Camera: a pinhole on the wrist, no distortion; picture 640 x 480 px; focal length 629.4 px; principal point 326.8 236.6 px. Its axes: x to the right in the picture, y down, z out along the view. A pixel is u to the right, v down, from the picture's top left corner.
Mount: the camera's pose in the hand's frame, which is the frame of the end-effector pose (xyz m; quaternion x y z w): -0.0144 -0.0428 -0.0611 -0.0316 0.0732 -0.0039 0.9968
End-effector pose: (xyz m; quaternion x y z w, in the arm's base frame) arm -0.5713 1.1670 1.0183 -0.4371 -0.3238 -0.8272 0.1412
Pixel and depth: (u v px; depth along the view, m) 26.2 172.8 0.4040
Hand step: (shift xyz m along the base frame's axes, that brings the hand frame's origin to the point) 0.2884 0.2777 0.0081
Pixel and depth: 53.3 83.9 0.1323
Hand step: 0.0465 0.0995 -0.0369
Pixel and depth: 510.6 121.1 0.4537
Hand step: 0.0786 0.3292 0.2601
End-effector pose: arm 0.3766 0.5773 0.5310 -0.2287 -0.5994 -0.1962 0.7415
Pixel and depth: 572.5 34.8 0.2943
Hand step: -0.2136 0.0250 0.1901
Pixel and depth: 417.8 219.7 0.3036
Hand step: -0.1894 0.1059 0.1163
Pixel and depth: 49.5 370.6 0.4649
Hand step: -0.3178 0.3162 -0.0802
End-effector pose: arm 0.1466 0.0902 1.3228 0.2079 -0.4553 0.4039 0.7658
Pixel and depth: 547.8 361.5 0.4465
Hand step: -0.1903 -0.1104 0.3502
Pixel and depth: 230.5 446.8 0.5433
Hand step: -0.3961 -0.2319 0.2145
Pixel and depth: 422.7 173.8 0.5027
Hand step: -0.1408 -0.2720 0.3328
